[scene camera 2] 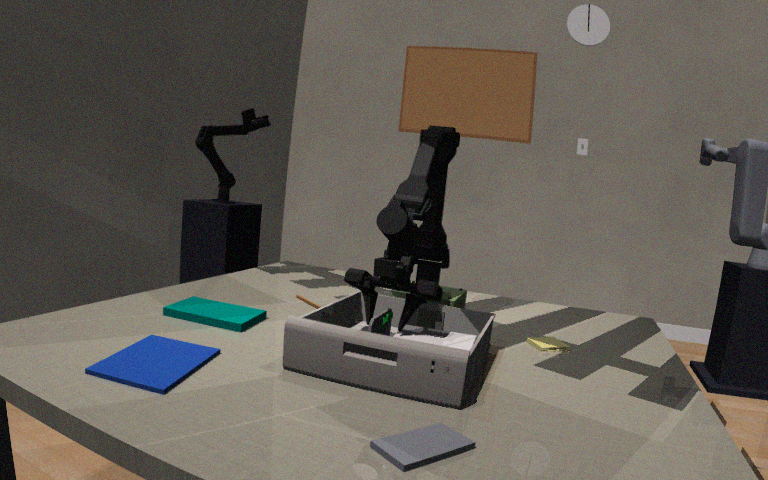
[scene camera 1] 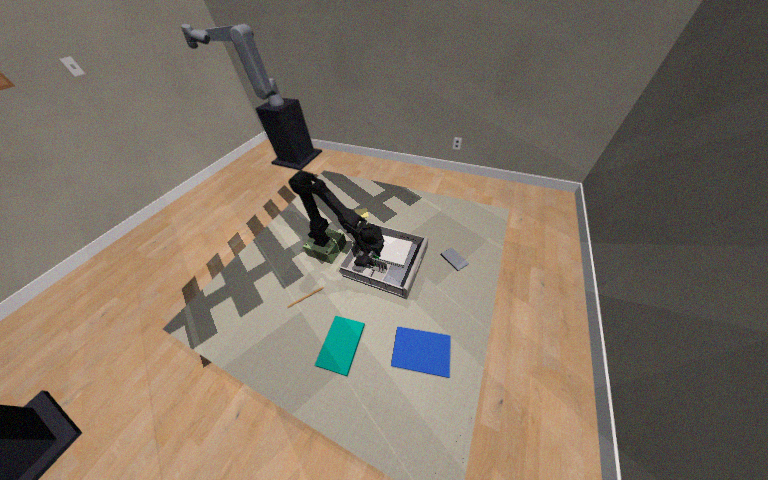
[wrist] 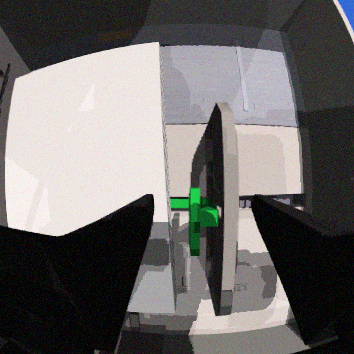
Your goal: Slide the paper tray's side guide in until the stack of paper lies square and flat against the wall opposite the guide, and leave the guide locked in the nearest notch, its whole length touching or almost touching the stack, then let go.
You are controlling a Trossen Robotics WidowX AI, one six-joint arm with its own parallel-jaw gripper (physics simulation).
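Where they show: gripper, between the fingertips: (scene camera 2: 383,327) (scene camera 1: 377,261) (wrist: 203,201); arm's base, origin of its link: (scene camera 1: 322,240).
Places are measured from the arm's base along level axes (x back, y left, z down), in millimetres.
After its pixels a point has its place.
The grey paper tray (scene camera 1: 416,268) @[z -2, x -500, y 18 mm] (scene camera 2: 317,350) @[z 27, x -501, y -38 mm] holds a white paper stack (scene camera 1: 398,250) @[z 34, x -375, y 109 mm] (wrist: 90,140) @[z 34, x -348, y 84 mm], at the left in the wrist view. The upright side guide (wrist: 229,200) @[z -2, x -311, y -4 mm] has a green latch (scene camera 2: 386,318) @[z 2, x -317, y 11 mm] (wrist: 195,220) @[z -4, x -303, y 11 mm] on its stack-facing side. A gap separates guide and stack. Whether the stack touches the opposite wall I cannot tell. My gripper (scene camera 2: 386,326) @[z 24, x -308, y 5 mm] (wrist: 203,201) @[z 24, x -308, y 5 mm] is partly open, with its fingers on either side of the guide and latch, apart from both. The left finger overlaps the stack's edge in the wrist view. The arm hides much of the guide in scene camera 1.
A teal slab (scene camera 1: 340,345) @[z 60, x -335, y -390 mm] (scene camera 2: 214,313) @[z 59, x -359, y -361 mm] and a blue slab (scene camera 1: 421,351) @[z 69, x -629, y -283 mm] (scene camera 2: 152,362) @[z 69, x -646, y -271 mm] lie beside the tray. A grey slab (scene camera 1: 454,258) @[z 67, x -639, y 186 mm] (scene camera 2: 422,446) @[z 67, x -652, y 189 mm], a wooden stick (scene camera 1: 305,297) @[z 72, x -70, y -272 mm] and a yellow pad (scene camera 2: 548,343) @[z 67, x -61, y 318 mm] lie around it. The tray walls surround my fingers.
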